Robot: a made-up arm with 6 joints.
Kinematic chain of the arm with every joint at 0, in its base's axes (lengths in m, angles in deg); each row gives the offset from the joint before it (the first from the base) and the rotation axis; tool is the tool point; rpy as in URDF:
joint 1: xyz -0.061 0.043 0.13 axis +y
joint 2: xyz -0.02 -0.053 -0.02 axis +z
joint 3: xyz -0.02 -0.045 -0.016 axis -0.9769 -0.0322 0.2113
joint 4: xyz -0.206 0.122 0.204 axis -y
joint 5: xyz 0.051 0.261 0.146 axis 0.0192 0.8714 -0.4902
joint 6: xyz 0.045 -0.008 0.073 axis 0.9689 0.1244 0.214
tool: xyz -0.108 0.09 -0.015 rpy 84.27 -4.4 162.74
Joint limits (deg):
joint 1: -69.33..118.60
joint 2: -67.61..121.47
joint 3: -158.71..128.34
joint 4: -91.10..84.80
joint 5: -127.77..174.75
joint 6: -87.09..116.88
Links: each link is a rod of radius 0.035 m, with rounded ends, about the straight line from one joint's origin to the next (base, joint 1, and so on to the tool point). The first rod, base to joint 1, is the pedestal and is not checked.
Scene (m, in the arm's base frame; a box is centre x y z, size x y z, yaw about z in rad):
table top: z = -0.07
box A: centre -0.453 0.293 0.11 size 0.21 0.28 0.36 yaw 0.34
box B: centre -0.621 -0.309 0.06 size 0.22 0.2 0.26 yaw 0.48
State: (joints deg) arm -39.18 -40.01 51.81 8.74 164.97 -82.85
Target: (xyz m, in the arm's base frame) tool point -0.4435 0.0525 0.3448
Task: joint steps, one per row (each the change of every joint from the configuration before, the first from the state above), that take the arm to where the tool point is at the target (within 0.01 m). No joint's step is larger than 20 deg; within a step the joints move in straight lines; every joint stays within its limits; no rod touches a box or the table.
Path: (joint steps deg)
1: 19.64 -1.14 -19.40 -1.26 -11.86 -0.71
2: 19.64 -1.15 -19.40 -1.27 -11.86 -0.70
3: 19.63 -1.14 -19.40 -1.26 -11.86 -0.71
4: 19.64 -1.14 -19.40 -1.27 -11.85 -0.71
5: 19.64 -1.14 -19.40 -1.26 -11.86 -0.70
6: 19.64 -1.15 -19.41 -1.26 -11.86 -0.71
7: -14.15 18.58 9.67 -2.56 13.49 11.17
8: -14.14 18.59 9.66 -2.55 13.49 11.17
9: -14.14 18.58 9.66 -2.56 13.48 11.16
10: -14.15 18.58 9.66 -2.55 13.49 11.17
11: -14.14 18.58 9.67 -2.56 13.49 11.17
12: -14.15 18.58 9.66 -2.55 13.49 11.17

